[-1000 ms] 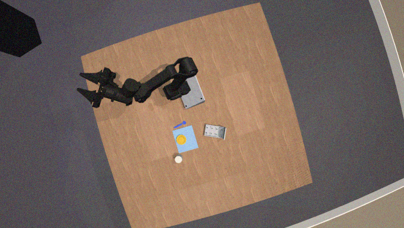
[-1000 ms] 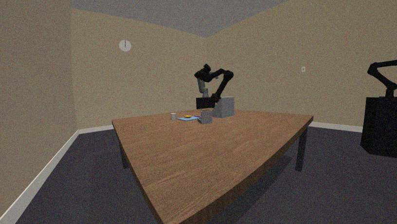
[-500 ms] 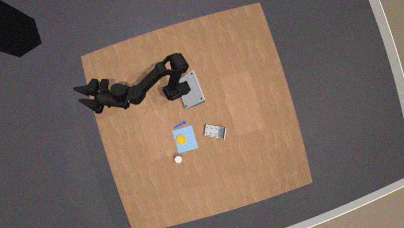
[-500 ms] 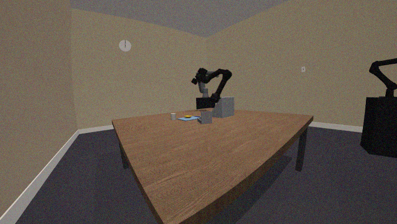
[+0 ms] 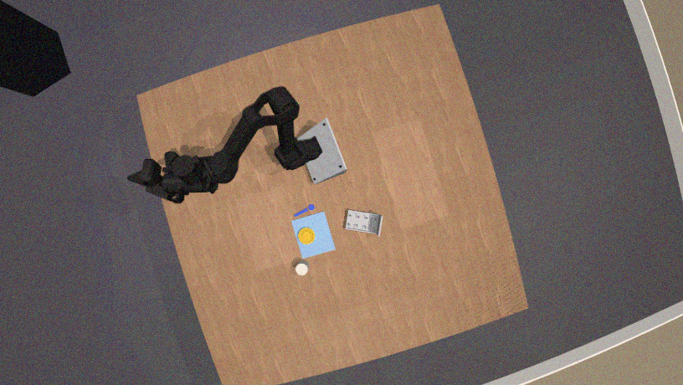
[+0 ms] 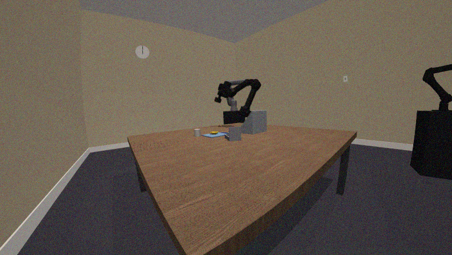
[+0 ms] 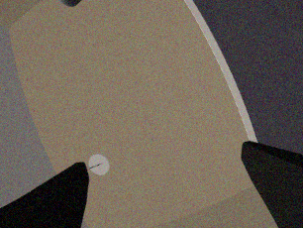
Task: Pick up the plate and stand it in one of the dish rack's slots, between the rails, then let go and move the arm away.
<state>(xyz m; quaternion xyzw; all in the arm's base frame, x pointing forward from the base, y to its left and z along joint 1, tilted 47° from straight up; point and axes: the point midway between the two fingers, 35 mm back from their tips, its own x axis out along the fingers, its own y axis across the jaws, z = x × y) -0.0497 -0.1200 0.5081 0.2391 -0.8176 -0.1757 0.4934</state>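
Now: the plate 360 mm ahead of my gripper tip, 330 mm below it and 320 mm to the left of it. Round my gripper tip: light blue mat 370 mm ahead, 340 mm to the left, 340 mm below; white cup 460 mm ahead, 320 mm below, 250 mm to the left; blue spoon 360 mm to the left, 340 mm below, 270 mm ahead.
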